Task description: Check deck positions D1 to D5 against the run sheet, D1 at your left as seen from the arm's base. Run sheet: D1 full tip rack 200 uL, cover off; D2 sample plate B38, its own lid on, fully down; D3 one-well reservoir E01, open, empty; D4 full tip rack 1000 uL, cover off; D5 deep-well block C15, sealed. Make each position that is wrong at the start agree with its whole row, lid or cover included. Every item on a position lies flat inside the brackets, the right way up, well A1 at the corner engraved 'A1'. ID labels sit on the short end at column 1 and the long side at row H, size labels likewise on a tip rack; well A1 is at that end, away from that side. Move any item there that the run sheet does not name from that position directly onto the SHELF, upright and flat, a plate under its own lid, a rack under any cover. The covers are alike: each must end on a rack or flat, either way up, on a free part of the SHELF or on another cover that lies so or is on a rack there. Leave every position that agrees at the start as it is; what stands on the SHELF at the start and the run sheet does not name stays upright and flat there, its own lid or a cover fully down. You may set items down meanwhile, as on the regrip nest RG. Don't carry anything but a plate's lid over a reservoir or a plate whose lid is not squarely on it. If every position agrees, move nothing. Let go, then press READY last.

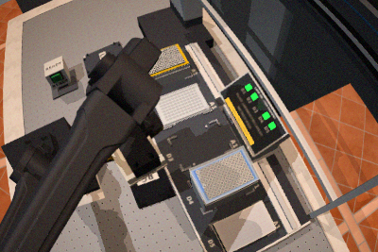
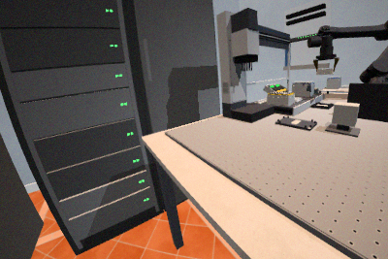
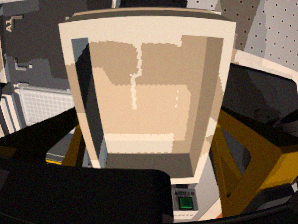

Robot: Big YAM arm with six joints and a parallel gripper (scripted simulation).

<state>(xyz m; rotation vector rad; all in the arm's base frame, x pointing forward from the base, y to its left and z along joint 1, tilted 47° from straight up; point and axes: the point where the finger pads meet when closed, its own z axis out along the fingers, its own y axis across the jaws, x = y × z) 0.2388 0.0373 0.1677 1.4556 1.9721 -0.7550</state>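
The one-well reservoir lies 10 mm below my hand. The rest, counted from my hand: sealed block (220 mm to the right, 180 mm ahead, 150 mm below); then blue-framed tip rack (170 mm ahead, 110 mm below, 90 mm to the right); then black regrip nest (220 mm below).
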